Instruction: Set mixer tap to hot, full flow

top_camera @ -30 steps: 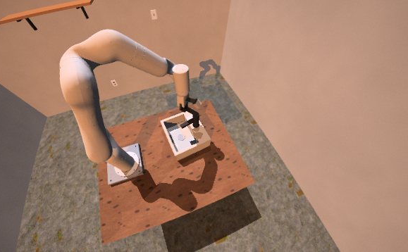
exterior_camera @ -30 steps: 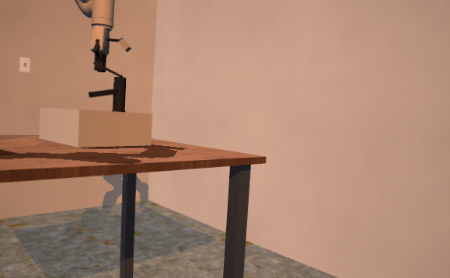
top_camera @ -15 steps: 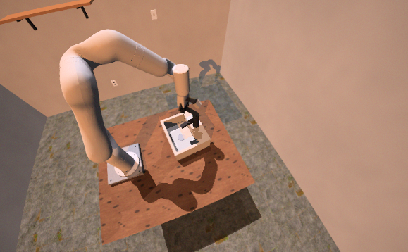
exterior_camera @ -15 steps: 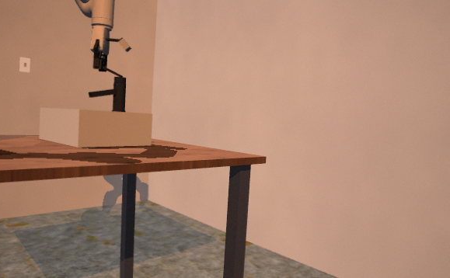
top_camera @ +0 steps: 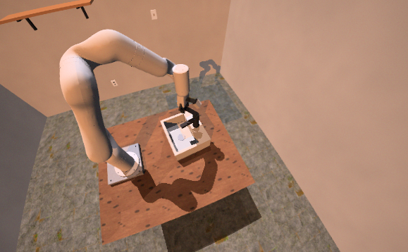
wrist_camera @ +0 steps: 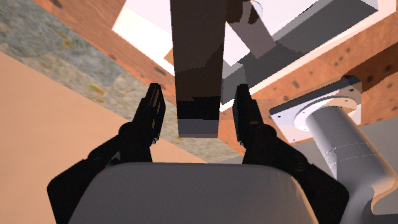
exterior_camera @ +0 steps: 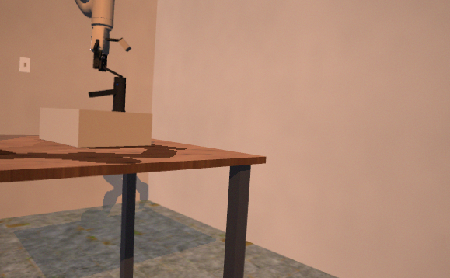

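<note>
The lever lies 3 cm ahead of my hand, 2 cm to the right of it and 1 cm below it. The rest, counted from my hand: sink basin: 4 cm behind, 7 cm to the right, 26 cm below.
</note>
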